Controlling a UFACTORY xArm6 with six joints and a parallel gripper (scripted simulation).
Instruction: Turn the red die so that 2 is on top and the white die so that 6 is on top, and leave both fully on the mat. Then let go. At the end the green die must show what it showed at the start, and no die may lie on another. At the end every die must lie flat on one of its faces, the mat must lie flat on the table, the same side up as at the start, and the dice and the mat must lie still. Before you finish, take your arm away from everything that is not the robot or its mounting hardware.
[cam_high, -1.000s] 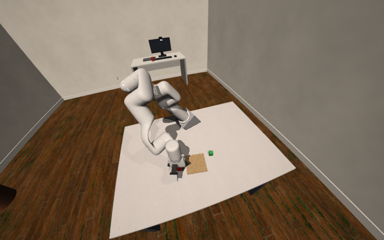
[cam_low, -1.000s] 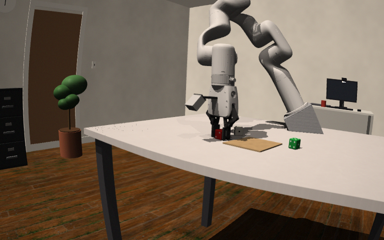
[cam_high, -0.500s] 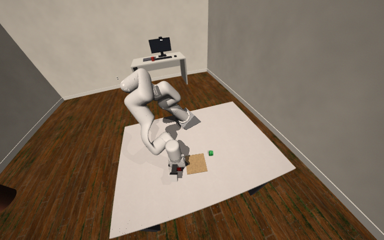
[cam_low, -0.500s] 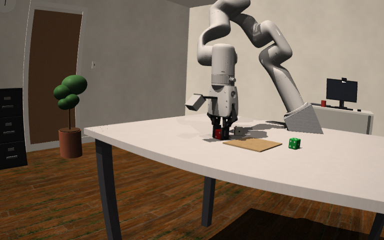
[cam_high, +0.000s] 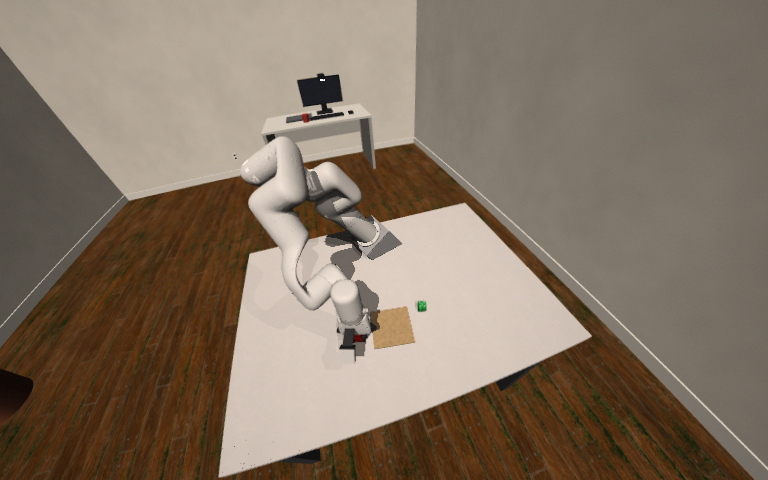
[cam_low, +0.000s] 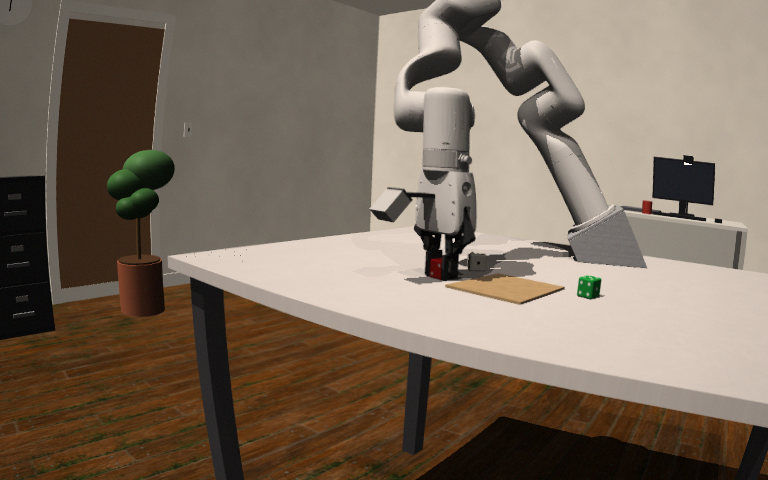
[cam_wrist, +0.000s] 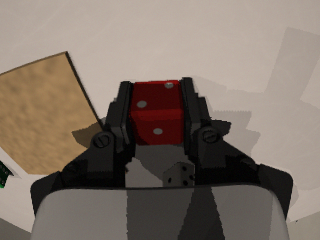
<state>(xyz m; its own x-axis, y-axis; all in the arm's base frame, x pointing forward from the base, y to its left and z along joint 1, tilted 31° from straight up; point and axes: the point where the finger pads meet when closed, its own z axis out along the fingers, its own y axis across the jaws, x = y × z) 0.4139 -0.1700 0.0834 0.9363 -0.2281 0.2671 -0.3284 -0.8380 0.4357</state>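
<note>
The green die lies 2 cm behind my hand, 26 cm to the left of it and 1 cm below it. Also, from my hand: red die (1 cm below); white die (10 cm behind, 2 cm to the left, 1 cm below); tan mat (12 cm to the left, 2 cm below).
</note>
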